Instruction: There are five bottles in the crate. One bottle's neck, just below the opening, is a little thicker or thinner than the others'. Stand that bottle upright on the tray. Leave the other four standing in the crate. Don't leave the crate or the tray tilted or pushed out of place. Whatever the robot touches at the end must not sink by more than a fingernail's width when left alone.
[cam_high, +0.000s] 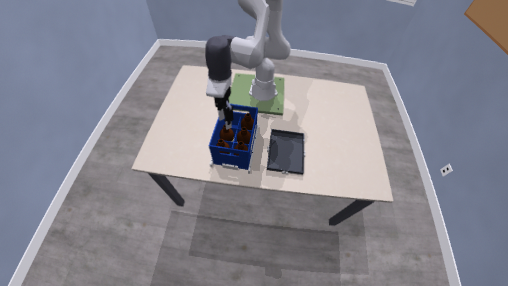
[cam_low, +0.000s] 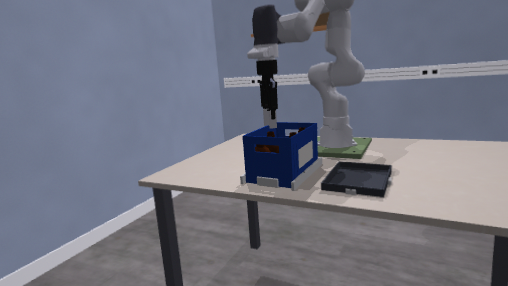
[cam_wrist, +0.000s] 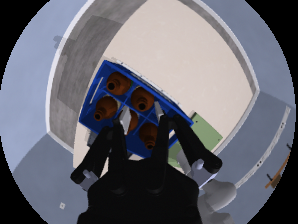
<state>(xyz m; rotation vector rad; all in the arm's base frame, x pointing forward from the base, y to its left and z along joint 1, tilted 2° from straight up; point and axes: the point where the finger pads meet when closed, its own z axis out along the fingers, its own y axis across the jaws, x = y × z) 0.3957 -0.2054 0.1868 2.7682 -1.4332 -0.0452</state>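
Right now the blue crate is 5 cm to the left of my hand and 13 cm below it. From my hand the other things lie so: dark tray (4 cm ahead, 32 cm to the left, 20 cm below); bottle (7 cm behind, 11 cm to the left, 13 cm below).
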